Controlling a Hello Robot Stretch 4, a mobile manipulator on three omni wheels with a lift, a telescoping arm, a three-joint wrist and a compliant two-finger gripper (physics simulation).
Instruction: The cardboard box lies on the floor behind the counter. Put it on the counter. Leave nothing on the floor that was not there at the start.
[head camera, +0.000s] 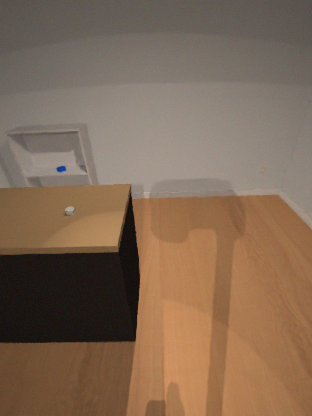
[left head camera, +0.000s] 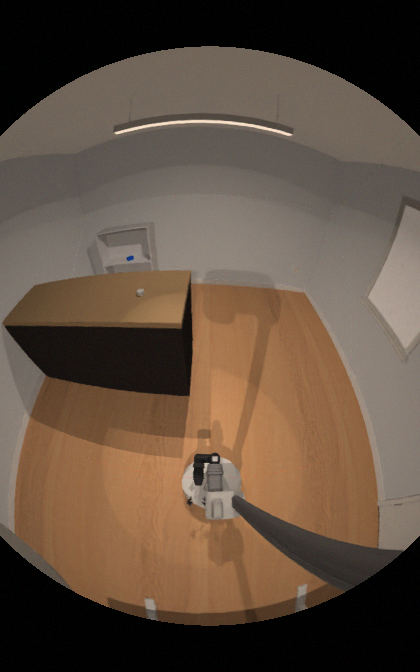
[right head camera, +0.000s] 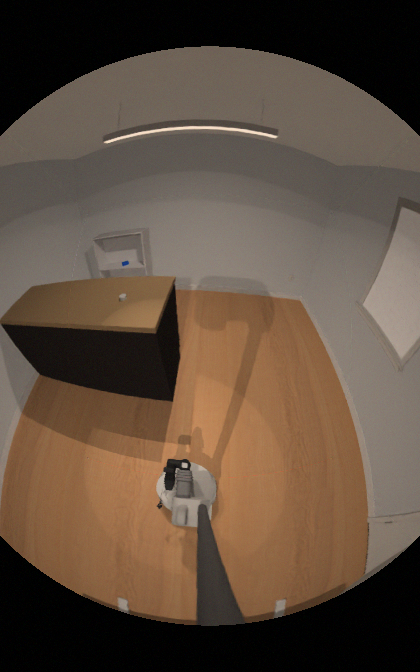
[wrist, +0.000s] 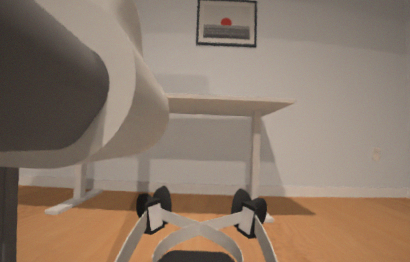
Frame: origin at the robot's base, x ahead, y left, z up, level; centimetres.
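Where they show: gripper, fingertip midpoint: (wrist: 201, 202).
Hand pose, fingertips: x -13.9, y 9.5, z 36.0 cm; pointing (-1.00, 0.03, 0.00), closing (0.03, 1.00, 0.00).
After its pixels a point has its place.
The counter (head camera: 55, 295) @(x 77.1, y 57.6, z 52.3 cm) (left head camera: 110, 357) (right head camera: 95, 360) has a tan top and black sides and stands at the left in the head views. A small white object (head camera: 69, 210) @(x 102.8, y 48.2, z 90.7 cm) (left head camera: 140, 292) (right head camera: 122, 297) is on its top. The cardboard box does not show in any view; the floor behind the counter is largely hidden by it. My gripper (wrist: 201, 202) @(x -13.9, y 9.5, z 36.0 cm) is open in the wrist view, with nothing between its two dark fingertips. It is held in at the robot's base, apart from the counter.
A white shelf unit (head camera: 84, 155) @(x 239.9, y 81.6, z 74.3 cm) (left head camera: 149, 245) (right head camera: 144, 250) with a blue object (head camera: 61, 169) @(x 248.3, y 116.8, z 54.9 cm) (left head camera: 130, 258) (right head camera: 125, 263) stands behind the counter by the far wall. Wooden floor (head camera: 185, 280) @(x 125.1, y -22.3, z -2.7 cm) runs past the counter's right end. A white table (wrist: 225, 106) @(x -151.6, y 25.3, z 66.8 cm) stands by a wall in the wrist view.
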